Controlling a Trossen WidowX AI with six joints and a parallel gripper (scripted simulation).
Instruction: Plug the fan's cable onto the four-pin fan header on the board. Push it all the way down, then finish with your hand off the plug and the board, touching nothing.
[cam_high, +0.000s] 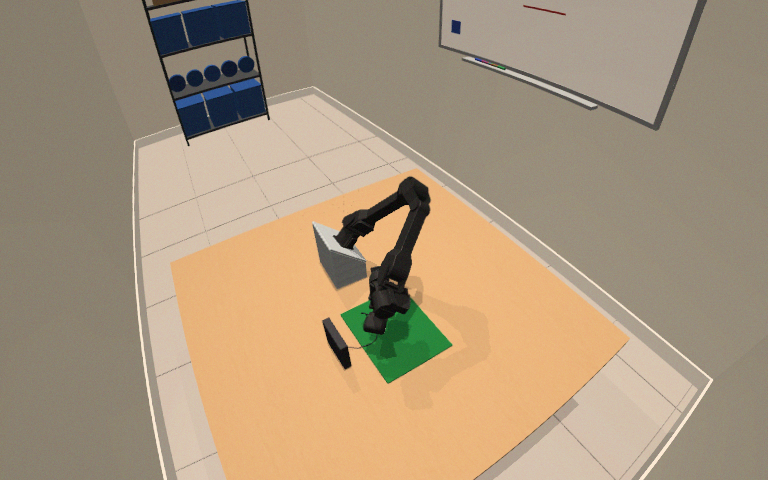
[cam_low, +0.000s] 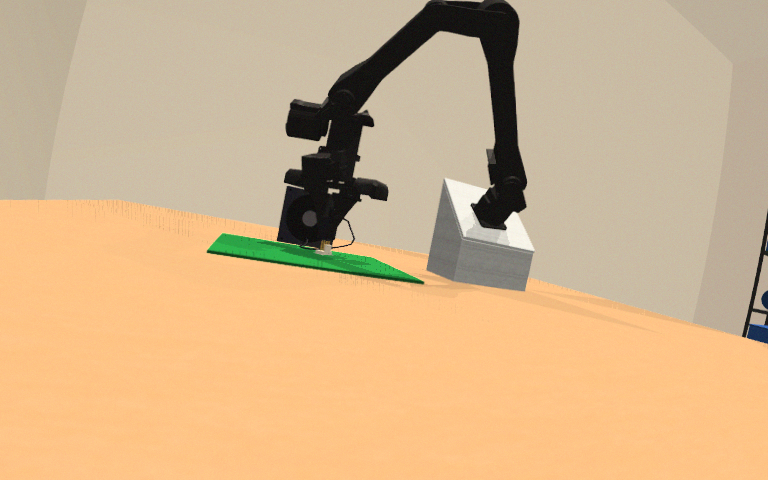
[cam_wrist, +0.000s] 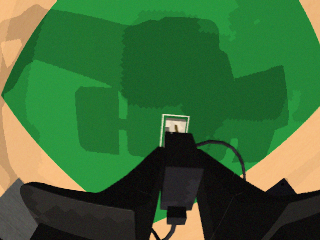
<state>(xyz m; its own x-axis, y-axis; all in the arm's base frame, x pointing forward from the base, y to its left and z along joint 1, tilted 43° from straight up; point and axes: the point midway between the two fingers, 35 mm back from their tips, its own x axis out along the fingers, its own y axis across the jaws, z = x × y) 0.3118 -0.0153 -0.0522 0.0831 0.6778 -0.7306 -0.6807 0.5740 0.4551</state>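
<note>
My gripper tip is now 1 cm below the black fan cable plug. The rest, counted from my gripper tip: black fan (15 cm to the right, 2 cm above); then fan header (4 cm below); then green board (6 cm below, 3 cm to the left, 3 cm ahead).
</note>
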